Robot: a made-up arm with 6 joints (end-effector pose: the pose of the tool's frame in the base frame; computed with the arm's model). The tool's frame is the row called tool.
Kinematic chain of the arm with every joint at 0, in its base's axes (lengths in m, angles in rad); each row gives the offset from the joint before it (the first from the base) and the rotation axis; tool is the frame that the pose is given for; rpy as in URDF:
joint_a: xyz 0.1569 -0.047 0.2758 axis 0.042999 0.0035 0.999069
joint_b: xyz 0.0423 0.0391 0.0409 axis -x
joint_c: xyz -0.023 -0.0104 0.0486 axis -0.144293 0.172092 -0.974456
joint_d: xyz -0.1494 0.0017 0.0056 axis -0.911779 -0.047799 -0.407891
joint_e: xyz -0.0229 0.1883 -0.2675 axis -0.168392 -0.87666 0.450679
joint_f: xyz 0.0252 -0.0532 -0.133 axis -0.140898 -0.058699 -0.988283
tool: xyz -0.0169 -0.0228 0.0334 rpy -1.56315 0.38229 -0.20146
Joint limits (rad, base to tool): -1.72..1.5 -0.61..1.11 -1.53..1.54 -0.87..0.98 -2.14..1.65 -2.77..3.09
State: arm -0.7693 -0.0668 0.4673 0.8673 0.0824 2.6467
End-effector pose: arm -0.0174 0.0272 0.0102 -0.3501 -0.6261 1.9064
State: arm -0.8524 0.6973 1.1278 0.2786 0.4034 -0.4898
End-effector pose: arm 0.0177 -0.0495 0.0527 -1.9286 2.1034 -0.8594
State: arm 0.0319 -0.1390 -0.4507 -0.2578 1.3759 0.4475
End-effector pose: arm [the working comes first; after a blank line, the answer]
Working (the frame after each row of the table, in the pose's form):
after joint_a: 0.1569 -0.0470 0.2758 0.0014 0.0001 0.0319
after joint_b: 0.1979 -0.0066 0.3167 0.1404 0.0023 0.0318
after joint_c: 0.1755 -0.0244 0.3634 0.2050 -0.1051 0.4651
after joint_d: 0.0416 -0.0890 0.3472 0.4287 -0.0490 0.5836
after joint_e: -0.0999 0.1486 0.1710 0.4863 -1.4301 0.8379
after joint_f: 0.0261 0.2187 0.1900 0.7342 -1.3007 0.4314

0.0136 0.1811 0.1712 -0.6849 -0.8933 -0.3088
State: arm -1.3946 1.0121 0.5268 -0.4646 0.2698 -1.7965
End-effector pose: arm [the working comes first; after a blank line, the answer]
Working (the frame after each row of the table, in the pose's form):
after joint_a: 0.1569 -0.0470 0.2758 -0.0600 -0.0049 -1.3933
after joint_b: 0.2042 -0.0799 0.3167 -0.8965 0.7000 -1.2737
after joint_c: 0.2363 -0.0495 0.3490 -1.1307 0.6109 -1.7592
after joint_d: 0.2641 0.0834 0.2862 -0.7365 0.3228 -1.6386
after joint_e: 0.2449 0.0140 -0.0337 -0.9179 0.2308 -1.4171
after joint_f: 0.1251 -0.0569 -0.0757 -0.1482 0.6916 0.1826

0.1379 -0.0746 -0.0376 -1.6140 0.8894 0.7982
